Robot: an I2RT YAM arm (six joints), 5 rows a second.
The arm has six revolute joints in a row. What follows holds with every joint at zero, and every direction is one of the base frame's.
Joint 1 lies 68 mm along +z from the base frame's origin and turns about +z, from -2.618 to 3.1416 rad.
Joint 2 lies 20 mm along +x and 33.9 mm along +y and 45.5 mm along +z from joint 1 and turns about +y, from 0 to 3.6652 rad.
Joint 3 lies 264 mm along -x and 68.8 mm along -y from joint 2 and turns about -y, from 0 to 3.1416 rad.
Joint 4 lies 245 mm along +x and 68.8 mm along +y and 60 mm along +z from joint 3 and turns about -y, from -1.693 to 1.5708 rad.
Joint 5 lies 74 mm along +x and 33.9 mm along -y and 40.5 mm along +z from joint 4 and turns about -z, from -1.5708 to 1.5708 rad.
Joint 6 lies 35.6 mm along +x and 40.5 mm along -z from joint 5 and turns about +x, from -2.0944 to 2.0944 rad.
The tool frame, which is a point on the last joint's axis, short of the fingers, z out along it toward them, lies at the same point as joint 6; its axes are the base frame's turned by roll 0, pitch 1.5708 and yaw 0 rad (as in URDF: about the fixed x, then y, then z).
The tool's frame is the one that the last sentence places.
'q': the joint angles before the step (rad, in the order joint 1, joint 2, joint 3, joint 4, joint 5, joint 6). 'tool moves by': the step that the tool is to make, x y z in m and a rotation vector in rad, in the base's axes. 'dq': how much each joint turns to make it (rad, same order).
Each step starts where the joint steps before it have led.
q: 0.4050, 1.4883, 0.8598, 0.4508, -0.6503, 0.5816
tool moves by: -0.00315, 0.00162, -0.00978, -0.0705, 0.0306, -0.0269
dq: 0.0126, -0.0027, -0.0060, -0.0836, 0.0501, -0.0523
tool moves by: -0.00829, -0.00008, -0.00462, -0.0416, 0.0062, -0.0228
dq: 0.0144, -0.0270, -0.0265, -0.0387, 0.0456, -0.0281
